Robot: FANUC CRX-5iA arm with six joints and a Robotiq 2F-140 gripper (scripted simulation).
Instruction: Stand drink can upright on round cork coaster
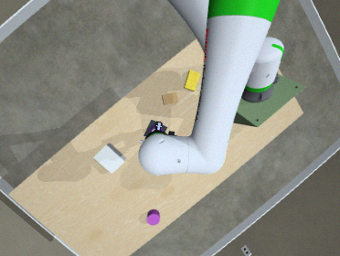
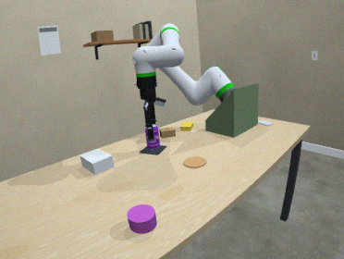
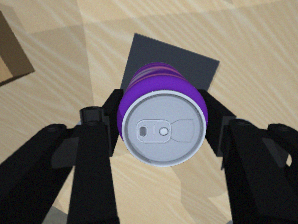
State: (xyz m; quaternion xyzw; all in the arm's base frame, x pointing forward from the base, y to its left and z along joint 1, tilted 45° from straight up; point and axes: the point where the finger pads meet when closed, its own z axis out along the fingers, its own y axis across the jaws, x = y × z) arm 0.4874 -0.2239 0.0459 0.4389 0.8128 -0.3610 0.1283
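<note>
My gripper is now 10 mm short of the dark square coaster and 90 mm above it. Also, from my hand: brown block 180 mm behind, 70 mm to the right, 80 mm below; purple puck 410 mm ahead, 380 mm to the left, 80 mm below; white box 290 mm ahead, 80 mm to the right, 70 mm below.
</note>
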